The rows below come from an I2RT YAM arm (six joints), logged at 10 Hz.
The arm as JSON. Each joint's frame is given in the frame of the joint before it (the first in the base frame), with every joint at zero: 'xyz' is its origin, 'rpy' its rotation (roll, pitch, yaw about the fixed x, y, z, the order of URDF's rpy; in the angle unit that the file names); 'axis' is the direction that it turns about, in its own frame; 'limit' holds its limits. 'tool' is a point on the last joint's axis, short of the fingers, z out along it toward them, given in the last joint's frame.
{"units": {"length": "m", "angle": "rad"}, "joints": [
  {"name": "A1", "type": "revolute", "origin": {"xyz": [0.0, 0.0, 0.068], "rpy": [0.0, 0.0, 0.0]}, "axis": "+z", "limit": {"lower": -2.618, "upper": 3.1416}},
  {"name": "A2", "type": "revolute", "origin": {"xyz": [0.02, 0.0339, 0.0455], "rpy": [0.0, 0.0, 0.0]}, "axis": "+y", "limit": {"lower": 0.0, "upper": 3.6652}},
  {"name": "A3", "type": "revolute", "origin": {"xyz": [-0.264, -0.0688, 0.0], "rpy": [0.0, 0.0, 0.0]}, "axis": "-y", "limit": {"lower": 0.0, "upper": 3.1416}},
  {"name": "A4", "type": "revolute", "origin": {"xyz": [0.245, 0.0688, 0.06], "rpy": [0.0, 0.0, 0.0]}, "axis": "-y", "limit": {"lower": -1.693, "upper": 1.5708}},
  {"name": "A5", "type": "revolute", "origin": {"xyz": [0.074, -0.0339, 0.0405], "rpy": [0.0, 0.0, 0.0]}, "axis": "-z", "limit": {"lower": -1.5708, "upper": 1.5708}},
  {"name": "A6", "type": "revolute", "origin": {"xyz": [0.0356, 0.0, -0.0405], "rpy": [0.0, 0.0, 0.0]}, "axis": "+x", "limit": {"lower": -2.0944, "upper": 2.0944}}
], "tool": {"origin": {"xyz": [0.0, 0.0, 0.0], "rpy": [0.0, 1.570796, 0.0]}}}
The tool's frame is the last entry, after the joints.
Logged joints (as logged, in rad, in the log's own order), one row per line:
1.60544 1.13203 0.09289 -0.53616 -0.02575 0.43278
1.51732 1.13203 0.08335 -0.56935 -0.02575 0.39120
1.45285 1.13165 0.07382 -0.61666 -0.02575 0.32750
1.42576 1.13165 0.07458 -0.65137 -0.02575 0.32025
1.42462 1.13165 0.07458 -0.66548 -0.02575 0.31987
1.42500 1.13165 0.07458 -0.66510 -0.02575 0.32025
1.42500 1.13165 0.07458 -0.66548 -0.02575 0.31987
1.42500 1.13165 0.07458 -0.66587 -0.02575 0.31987
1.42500 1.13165 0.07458 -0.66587 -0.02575 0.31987
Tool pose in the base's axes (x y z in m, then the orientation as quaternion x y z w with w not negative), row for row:
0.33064 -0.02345 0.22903 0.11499 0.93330 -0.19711 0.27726
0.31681 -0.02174 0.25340 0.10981 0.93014 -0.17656 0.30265
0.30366 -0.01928 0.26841 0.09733 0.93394 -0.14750 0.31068
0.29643 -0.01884 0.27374 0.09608 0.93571 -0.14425 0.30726
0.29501 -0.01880 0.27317 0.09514 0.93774 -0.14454 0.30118
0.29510 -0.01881 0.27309 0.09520 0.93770 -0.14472 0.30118
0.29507 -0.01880 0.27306 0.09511 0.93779 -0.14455 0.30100
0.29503 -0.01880 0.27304 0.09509 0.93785 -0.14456 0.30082
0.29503 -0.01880 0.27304 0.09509 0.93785 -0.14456 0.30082
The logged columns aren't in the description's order. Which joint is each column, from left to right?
Columns, left to right: A2, A3, A6, A4, A1, A5.
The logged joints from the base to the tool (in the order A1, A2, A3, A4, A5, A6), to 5 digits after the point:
-0.02575 1.60544 1.13203 -0.53616 0.43278 0.09289
-0.02575 1.51732 1.13203 -0.56935 0.39120 0.08335
-0.02575 1.45285 1.13165 -0.61666 0.32750 0.07382
-0.02575 1.42576 1.13165 -0.65137 0.32025 0.07458
-0.02575 1.42462 1.13165 -0.66548 0.31987 0.07458
-0.02575 1.42500 1.13165 -0.66510 0.32025 0.07458
-0.02575 1.42500 1.13165 -0.66548 0.31987 0.07458
-0.02575 1.42500 1.13165 -0.66587 0.31987 0.07458
-0.02575 1.42500 1.13165 -0.66587 0.31987 0.07458

